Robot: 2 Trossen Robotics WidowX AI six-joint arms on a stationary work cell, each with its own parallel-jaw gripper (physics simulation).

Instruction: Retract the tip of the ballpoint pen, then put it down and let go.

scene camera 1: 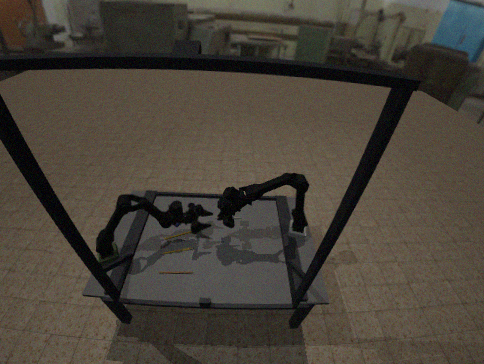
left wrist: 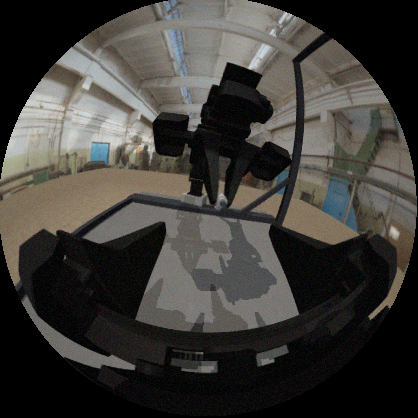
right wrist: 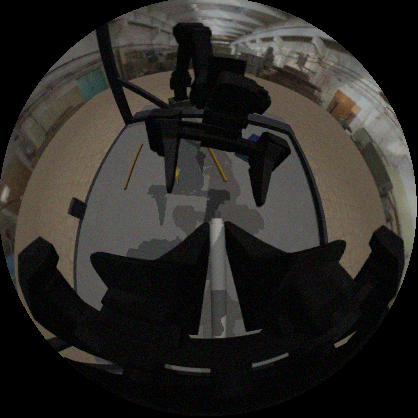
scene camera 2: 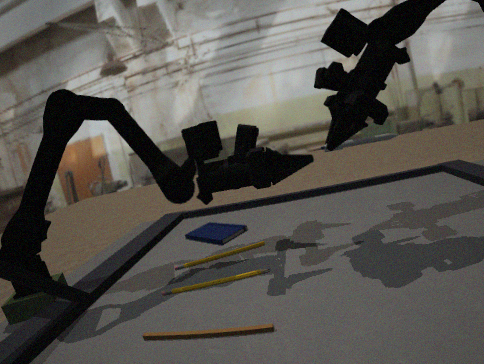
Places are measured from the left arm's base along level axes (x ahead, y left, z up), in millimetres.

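Pixels of known places: left gripper, fingertip midpoint: (scene camera 1: 212, 219) (left wrist: 219, 228) (right wrist: 217, 198) (scene camera 2: 312, 158); right gripper, fingertip midpoint: (scene camera 1: 217, 218) (left wrist: 220, 204) (right wrist: 216, 226) (scene camera 2: 327, 149); left arm's base at its link origin: (scene camera 1: 106, 252) (right wrist: 180, 97); right arm's base at its link origin: (scene camera 1: 298, 227) (left wrist: 195, 193).
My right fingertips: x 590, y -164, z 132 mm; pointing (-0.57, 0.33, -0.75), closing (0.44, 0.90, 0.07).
Note:
Ahead of a thing's pixels: the offset from my right fingertips to its top centre. Level surfaces: height alone.
The ballpoint pen {dx +56, dy -27, dz +10 mm} (right wrist: 218, 272) (left wrist: 221, 201) (scene camera 2: 370, 142) is a pale, thick barrel held above the table. My right gripper (right wrist: 216, 226) (scene camera 2: 329, 147) is shut on it. In the right wrist view the pen runs between the fingers, its far end at the fingertips pointing toward the left arm. Its button and tip are too dark and small to make out. My left gripper (scene camera 1: 209, 219) (scene camera 2: 311, 159) (left wrist: 219, 228) (right wrist: 217, 198) is open and empty, also above the table. Its spread fingers face the right gripper and stand a short way from the pen's far end.
On the table {dz -172 mm} (scene camera 2: 350, 330) lie two yellow pencils {dx -206, dy +124, dz -165 mm} (scene camera 2: 220, 256) {dx -244, dy +24, dz -164 mm} (scene camera 2: 220, 282), an orange stick {dx -294, dy -98, dz -165 mm} (scene camera 2: 210, 332) (scene camera 1: 176, 273) (right wrist: 133, 167) and a blue notebook {dx -175, dy +268, dz -160 mm} (scene camera 2: 217, 233) (right wrist: 254, 138). A dark frame (scene camera 1: 382, 135) stands around the table.

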